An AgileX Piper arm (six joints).
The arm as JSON. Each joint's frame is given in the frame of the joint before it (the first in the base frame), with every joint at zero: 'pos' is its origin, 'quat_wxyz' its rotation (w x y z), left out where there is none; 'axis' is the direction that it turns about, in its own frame. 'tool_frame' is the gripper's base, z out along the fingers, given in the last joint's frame.
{
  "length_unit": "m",
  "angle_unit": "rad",
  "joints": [
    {
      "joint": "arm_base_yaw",
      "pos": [
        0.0,
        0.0,
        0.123
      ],
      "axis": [
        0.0,
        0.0,
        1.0
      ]
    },
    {
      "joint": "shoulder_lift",
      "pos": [
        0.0,
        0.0,
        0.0
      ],
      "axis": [
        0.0,
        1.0,
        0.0
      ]
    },
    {
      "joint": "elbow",
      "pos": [
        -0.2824,
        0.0,
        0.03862
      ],
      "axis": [
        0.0,
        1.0,
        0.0
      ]
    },
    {
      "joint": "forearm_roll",
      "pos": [
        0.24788,
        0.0,
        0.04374
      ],
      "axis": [
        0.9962,
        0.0,
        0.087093
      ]
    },
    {
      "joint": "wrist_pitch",
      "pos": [
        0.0,
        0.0,
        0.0
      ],
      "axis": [
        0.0,
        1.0,
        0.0
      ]
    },
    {
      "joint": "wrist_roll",
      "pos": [
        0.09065,
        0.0,
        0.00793
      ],
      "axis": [
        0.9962,
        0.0,
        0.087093
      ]
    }
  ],
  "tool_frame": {
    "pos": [
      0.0,
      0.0,
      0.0
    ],
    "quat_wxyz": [
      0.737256,
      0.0,
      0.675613,
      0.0
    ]
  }
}
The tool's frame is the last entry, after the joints.
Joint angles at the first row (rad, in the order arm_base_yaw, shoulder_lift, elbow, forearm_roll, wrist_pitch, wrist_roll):
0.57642, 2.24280, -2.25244, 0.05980, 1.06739, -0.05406
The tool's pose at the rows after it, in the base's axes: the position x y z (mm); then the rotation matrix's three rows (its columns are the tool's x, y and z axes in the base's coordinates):
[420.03, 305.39, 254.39], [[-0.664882, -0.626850, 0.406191], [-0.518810, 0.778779, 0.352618], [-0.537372, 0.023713, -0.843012]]
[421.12, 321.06, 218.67], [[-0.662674, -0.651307, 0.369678], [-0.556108, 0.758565, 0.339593], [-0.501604, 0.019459, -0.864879]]
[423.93, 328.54, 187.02], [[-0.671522, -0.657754, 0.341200], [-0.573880, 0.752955, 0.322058], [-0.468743, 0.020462, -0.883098]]
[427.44, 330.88, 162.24], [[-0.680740, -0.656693, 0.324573], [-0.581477, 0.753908, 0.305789], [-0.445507, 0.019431, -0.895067]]
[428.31, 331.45, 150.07], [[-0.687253, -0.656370, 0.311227], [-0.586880, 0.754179, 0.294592], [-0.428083, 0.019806, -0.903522]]
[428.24, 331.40, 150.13], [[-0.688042, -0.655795, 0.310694], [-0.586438, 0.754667, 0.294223], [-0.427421, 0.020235, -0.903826]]
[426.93, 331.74, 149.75], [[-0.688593, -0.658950, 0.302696], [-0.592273, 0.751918, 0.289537], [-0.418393, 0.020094, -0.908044]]
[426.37, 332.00, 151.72], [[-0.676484, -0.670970, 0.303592], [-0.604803, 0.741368, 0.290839], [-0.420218, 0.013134, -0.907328]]
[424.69, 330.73, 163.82], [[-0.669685, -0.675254, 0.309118], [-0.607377, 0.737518, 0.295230], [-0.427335, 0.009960, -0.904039]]
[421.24, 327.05, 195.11], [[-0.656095, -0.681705, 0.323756], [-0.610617, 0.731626, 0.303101], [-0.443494, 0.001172, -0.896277]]
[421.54, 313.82, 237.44], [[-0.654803, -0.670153, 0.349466], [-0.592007, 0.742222, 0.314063], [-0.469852, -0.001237, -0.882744]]
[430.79, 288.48, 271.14], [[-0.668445, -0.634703, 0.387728], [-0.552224, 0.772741, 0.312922], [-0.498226, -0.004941, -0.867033]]
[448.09, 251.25, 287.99], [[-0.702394, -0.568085, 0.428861], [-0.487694, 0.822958, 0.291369], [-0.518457, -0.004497, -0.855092]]
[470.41, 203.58, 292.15], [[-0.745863, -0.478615, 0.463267], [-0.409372, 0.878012, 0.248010], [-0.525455, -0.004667, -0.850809]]
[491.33, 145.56, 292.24], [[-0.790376, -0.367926, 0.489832], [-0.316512, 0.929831, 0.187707], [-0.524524, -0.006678, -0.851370]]
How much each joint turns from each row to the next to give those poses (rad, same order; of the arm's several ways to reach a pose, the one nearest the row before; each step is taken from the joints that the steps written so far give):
0.04328, 0.07571, -0.00004, 0.00000, -0.04050, -0.01315
0.02305, 0.07061, 0.00004, 0.00000, -0.02846, -0.01321
0.00816, 0.06135, -0.00005, 0.00001, -0.02363, -0.00292
-0.00001, 0.04761, 0.00008, -0.00261, -0.02173, -0.00002
0.00000, 0.02278, -0.00009, -0.00087, -0.00334, 0.00001
0.00000, -0.00022, 0.00010, 0.00000, 0.00084, 0.00087
0.00192, 0.00001, -0.00003, -0.00001, 0.01007, -0.00211
0.00100, -0.00383, 0.00006, 0.00001, 0.00205, -0.01637
0.00000, -0.02347, -0.00015, -0.00046, 0.01582, -0.00520
-0.00118, -0.04814, -0.02657, -0.00445, 0.05644, -0.00699
-0.02084, -0.05243, -0.06171, 0.00088, 0.08457, -0.00091
-0.05024, -0.03150, -0.06942, 0.00000, 0.06837, 0.00000
-0.07918, -0.02248, -0.02128, -0.00001, 0.02017, 0.00604
-0.10248, -0.00649, -0.00308, -0.00086, 0.00125, 0.00292
-0.11987, -0.00029, -0.00003, -0.00331, 0.00110, 0.00219

